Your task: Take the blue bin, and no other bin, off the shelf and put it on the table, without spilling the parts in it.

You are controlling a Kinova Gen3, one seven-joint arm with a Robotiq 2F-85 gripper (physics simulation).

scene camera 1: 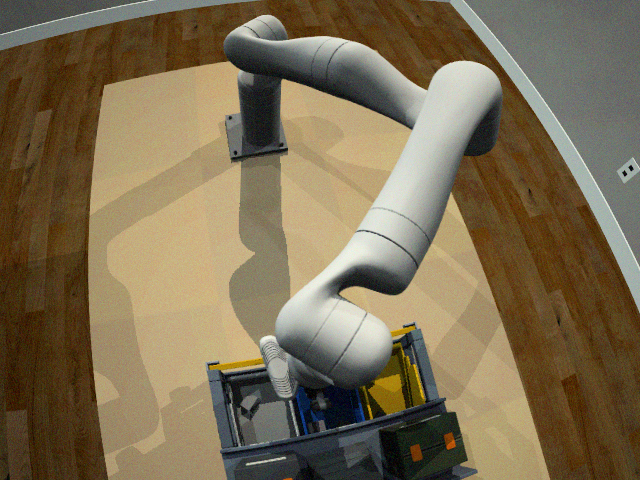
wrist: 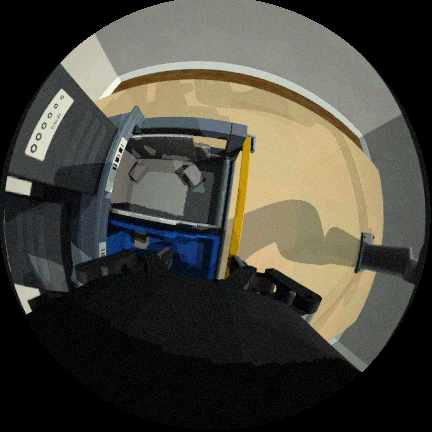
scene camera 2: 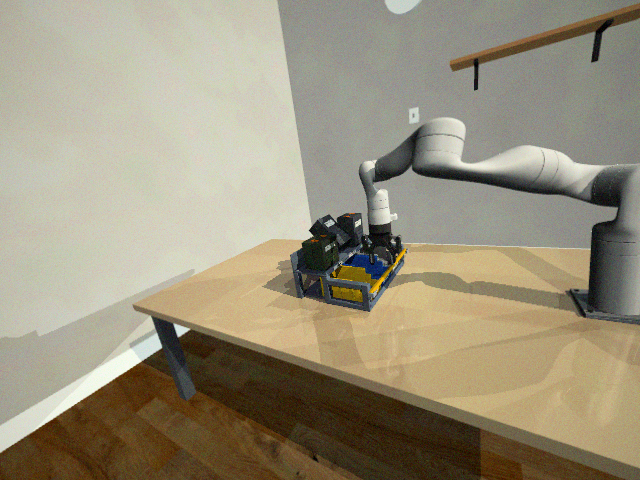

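Seen in the pictures: gripper, fingertip midpoint: (wrist: 200, 260) (scene camera 2: 382, 263); arm's base at its link origin: (scene camera 1: 261, 131) (wrist: 365, 256) (scene camera 2: 615, 305).
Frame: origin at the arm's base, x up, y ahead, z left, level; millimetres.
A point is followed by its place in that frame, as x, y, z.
The blue bin (scene camera 1: 353, 401) @(30, 624, 166) (scene camera 2: 357, 262) @(36, 682, 81) (wrist: 202, 250) @(-5, 568, 87) stands in the middle bay of the grey shelf (scene camera 1: 330, 430) @(98, 671, 113) (scene camera 2: 349, 284) @(68, 560, 301) (wrist: 195, 124) @(71, 625, -60), between a grey bin and a yellow bin. A small grey part (wrist: 141, 241) @(10, 662, 104) lies in it. My gripper (scene camera 2: 382, 259) @(52, 569, 85) (wrist: 200, 260) @(52, 569, 85) points down at the blue bin, its fingers wide apart. In the wrist view one finger is over the bin's inside and the other is at the yellow rail, beyond the bin's front wall. A gap shows between finger and wall. The fingertips' lower ends are hidden. The table (scene camera 1: 180, 310) @(-14, 440, -155) (scene camera 2: 258, 304) @(-14, 864, 436) (wrist: 285, 170) @(-14, 463, -97) carries the shelf.
The grey bin (scene camera 1: 266, 413) @(-4, 639, 12) (wrist: 157, 195) @(-5, 665, 29) holds grey parts. The yellow bin (scene camera 1: 385, 395) @(-5, 617, 235) (scene camera 2: 354, 273) @(43, 624, 185) is on the other side. A yellow rail (scene camera 1: 237, 364) @(52, 553, -33) (wrist: 242, 195) @(52, 547, 1) runs along the shelf's open edge. Dark boxes (scene camera 1: 423, 444) @(183, 702, 233) (scene camera 2: 320, 252) @(153, 670, 291) (wrist: 65, 135) stand on the upper level.
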